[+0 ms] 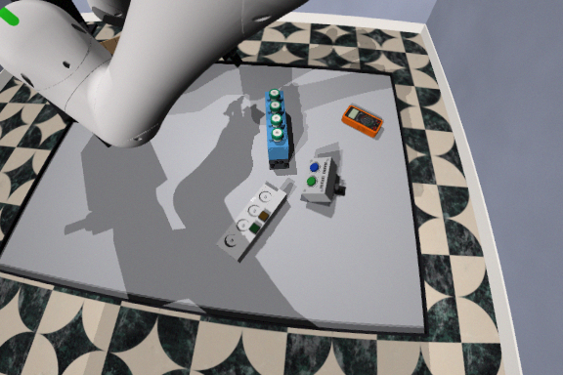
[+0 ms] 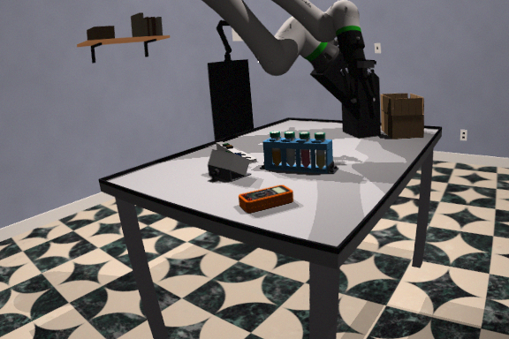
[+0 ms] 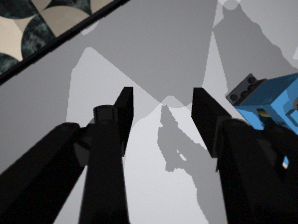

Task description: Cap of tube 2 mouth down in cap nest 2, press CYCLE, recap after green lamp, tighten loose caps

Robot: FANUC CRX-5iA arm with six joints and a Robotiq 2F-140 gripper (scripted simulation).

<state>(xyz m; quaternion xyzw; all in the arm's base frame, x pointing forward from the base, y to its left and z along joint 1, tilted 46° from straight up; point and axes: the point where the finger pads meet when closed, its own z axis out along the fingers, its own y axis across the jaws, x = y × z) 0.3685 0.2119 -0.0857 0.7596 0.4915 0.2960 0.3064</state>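
The cap is 170 mm to the right of my hand, 140 mm ahead of it and 70 mm below it. Also, from my hand: green ready key: 410 mm to the right, 220 mm ahead, 110 mm below; then blue cycle key: 370 mm to the right, 240 mm ahead, 110 mm below; then key housing: 390 mm to the right, 250 mm ahead, 130 mm below.
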